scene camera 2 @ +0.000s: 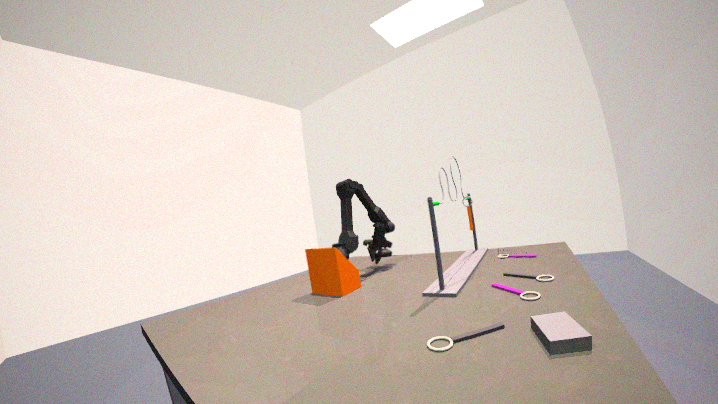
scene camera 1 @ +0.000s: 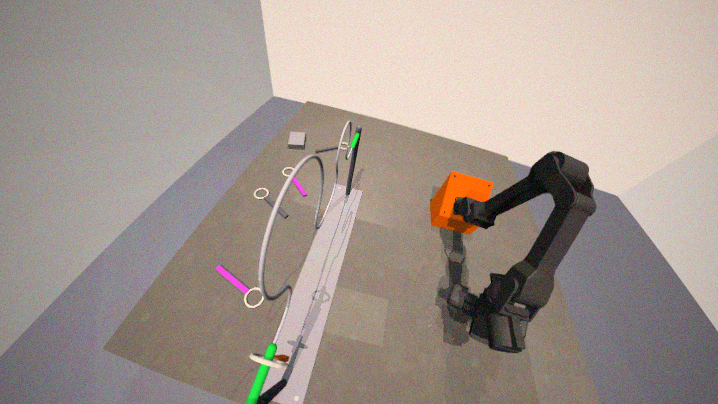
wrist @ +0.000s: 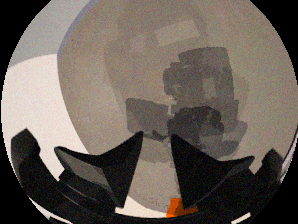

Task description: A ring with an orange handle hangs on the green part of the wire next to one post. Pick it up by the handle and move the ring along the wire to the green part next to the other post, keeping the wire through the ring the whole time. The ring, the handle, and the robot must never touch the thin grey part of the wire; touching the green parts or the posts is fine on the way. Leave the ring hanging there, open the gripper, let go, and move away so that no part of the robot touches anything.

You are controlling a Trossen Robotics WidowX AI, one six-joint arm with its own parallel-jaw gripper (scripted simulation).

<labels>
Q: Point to a grey block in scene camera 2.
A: At 559,333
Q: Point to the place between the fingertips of the gripper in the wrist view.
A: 157,136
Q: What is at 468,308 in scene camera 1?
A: The gripper.
</labels>
